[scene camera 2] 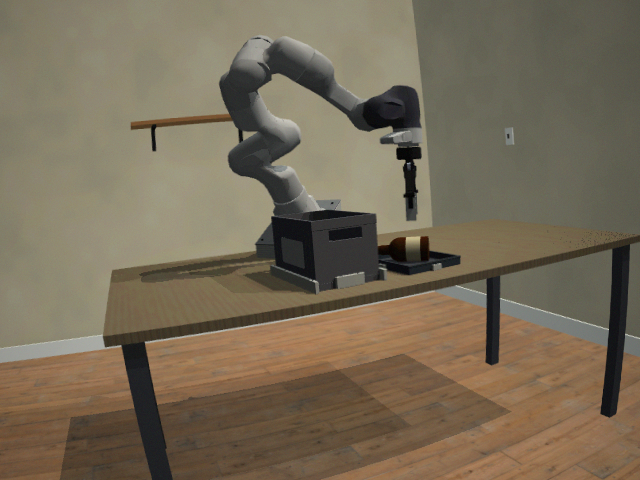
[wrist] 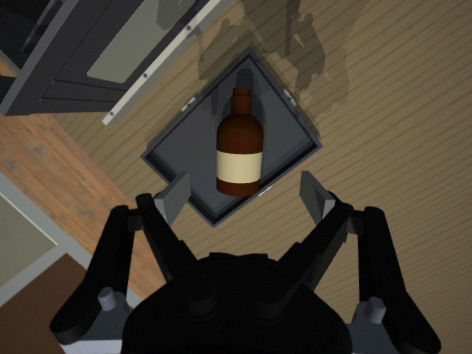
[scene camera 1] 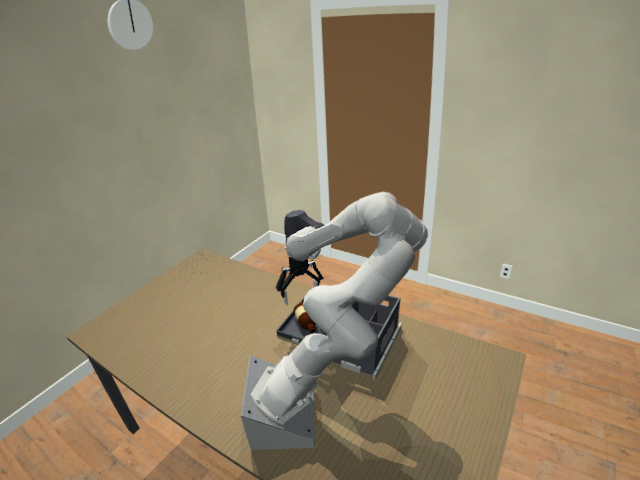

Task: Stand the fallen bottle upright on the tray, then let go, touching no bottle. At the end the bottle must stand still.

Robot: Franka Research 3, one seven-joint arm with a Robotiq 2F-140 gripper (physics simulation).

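A brown bottle (scene camera 1: 303, 316) (scene camera 2: 409, 249) (wrist: 240, 142) with a cream label lies on its side on the shallow dark tray (scene camera 1: 287, 335) (scene camera 2: 448, 261) (wrist: 175, 165). In the wrist view its neck points to the top of the picture and its base is near the tray's lower right rim. In scene camera 2 its neck points left, toward the crate. My gripper (scene camera 1: 300, 293) (scene camera 2: 410, 219) (wrist: 244, 183) is open and empty, pointing down above the base end of the bottle, with a gap between the fingertips and the bottle. In the wrist view the fingertips show on either side of the bottle's base.
A tall dark crate (scene camera 1: 385, 333) (scene camera 2: 345, 260) (wrist: 65, 65) with inner dividers stands beside the tray, on the neck side of the bottle. Pale brackets (scene camera 2: 350, 280) (wrist: 145, 75) run along its foot. The arm's grey base block (scene camera 1: 279, 431) stands on the wooden table (scene camera 1: 180, 330) (scene camera 2: 206, 299).
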